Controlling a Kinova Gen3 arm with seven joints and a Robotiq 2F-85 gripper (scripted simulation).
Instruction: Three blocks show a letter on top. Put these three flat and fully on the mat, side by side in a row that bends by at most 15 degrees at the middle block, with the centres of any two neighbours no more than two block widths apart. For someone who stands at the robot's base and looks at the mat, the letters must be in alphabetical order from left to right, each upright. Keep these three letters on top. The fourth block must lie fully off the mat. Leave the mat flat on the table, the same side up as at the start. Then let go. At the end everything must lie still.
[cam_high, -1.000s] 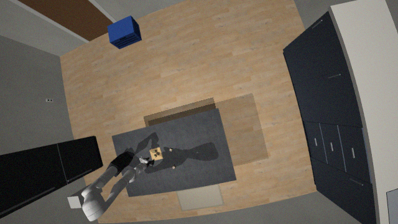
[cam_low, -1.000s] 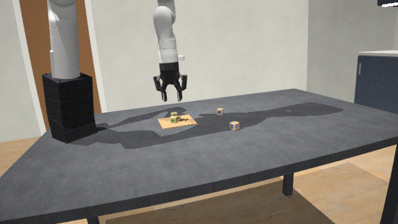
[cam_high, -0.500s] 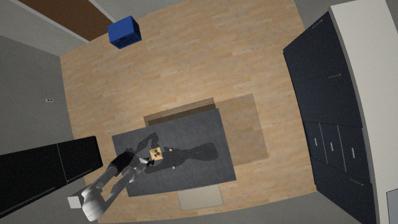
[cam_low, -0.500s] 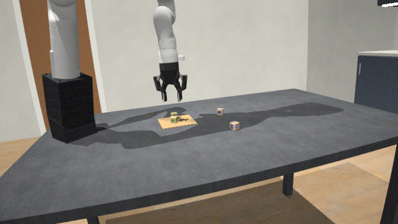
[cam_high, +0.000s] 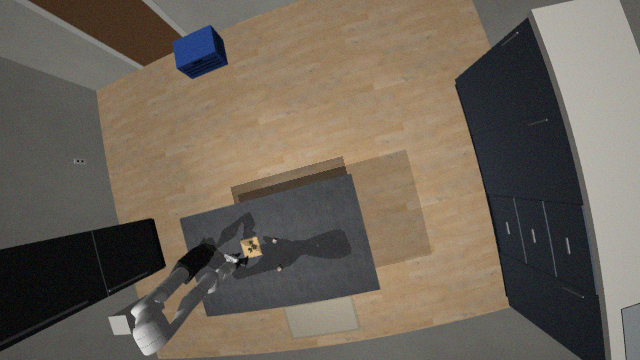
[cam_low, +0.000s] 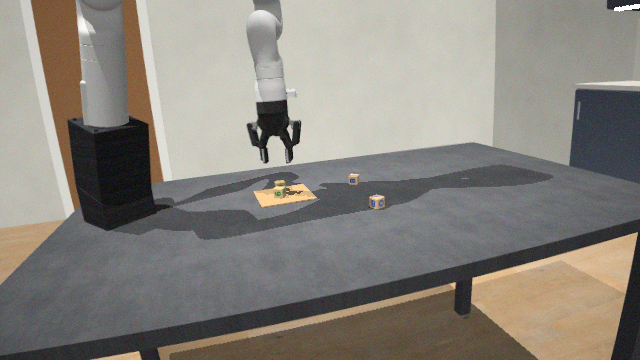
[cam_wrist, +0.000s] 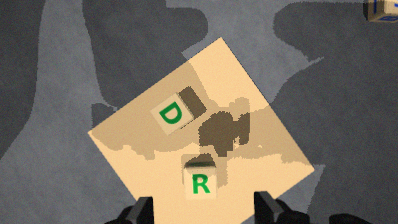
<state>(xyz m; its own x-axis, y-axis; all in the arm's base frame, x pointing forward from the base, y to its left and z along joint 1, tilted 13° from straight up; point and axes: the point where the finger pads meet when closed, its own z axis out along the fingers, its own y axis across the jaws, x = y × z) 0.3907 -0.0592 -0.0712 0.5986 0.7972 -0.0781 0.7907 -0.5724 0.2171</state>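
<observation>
Right now the mat is 110 mm below my hand, 10 mm to the left of it and 10 mm ahead of it. Also, from my hand: green-marked block (90 mm below, 50 mm to the left, 20 mm ahead).
</observation>
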